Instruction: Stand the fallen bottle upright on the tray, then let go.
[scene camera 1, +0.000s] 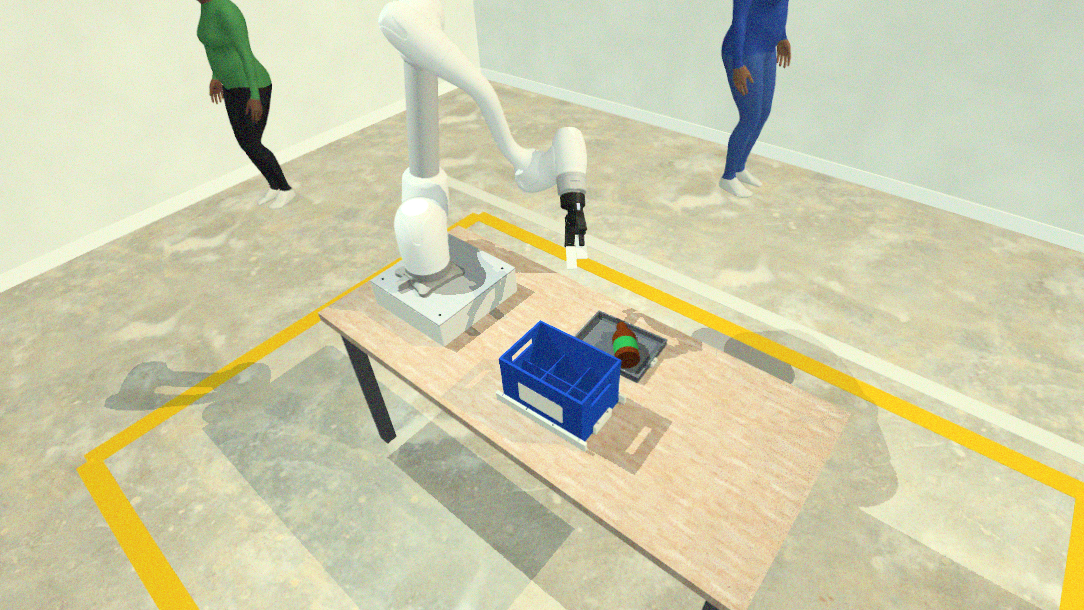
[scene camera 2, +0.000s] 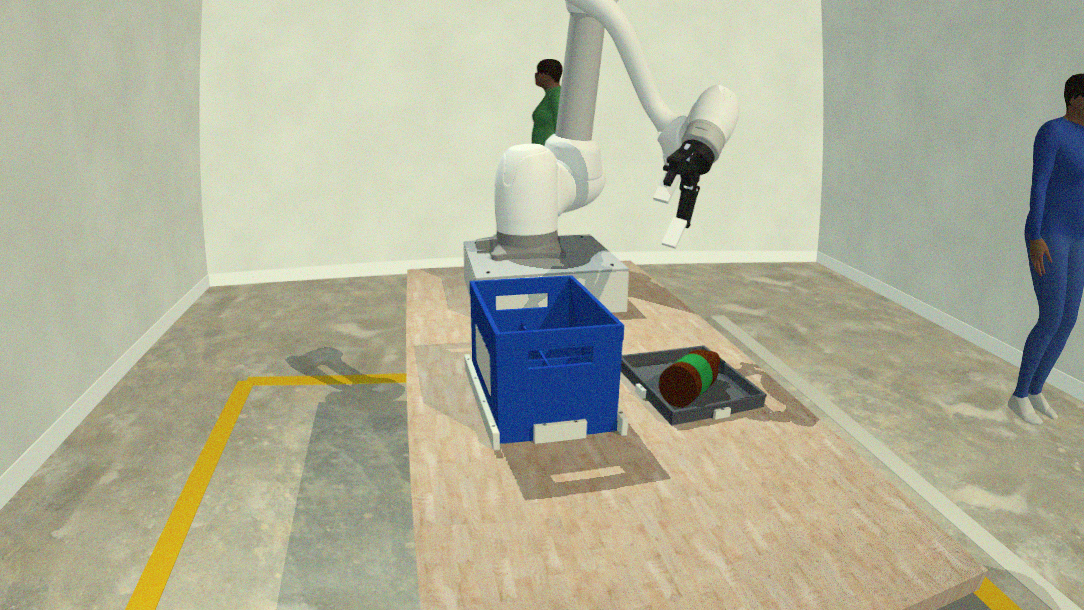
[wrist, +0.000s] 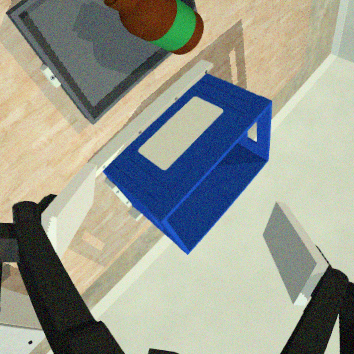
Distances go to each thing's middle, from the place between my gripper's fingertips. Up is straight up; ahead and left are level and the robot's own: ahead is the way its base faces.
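The brown bottle (scene camera 2: 680, 384) is 23 cm below my hand, and it is also 18 cm ahead of my hand and 3 cm to the left of it.
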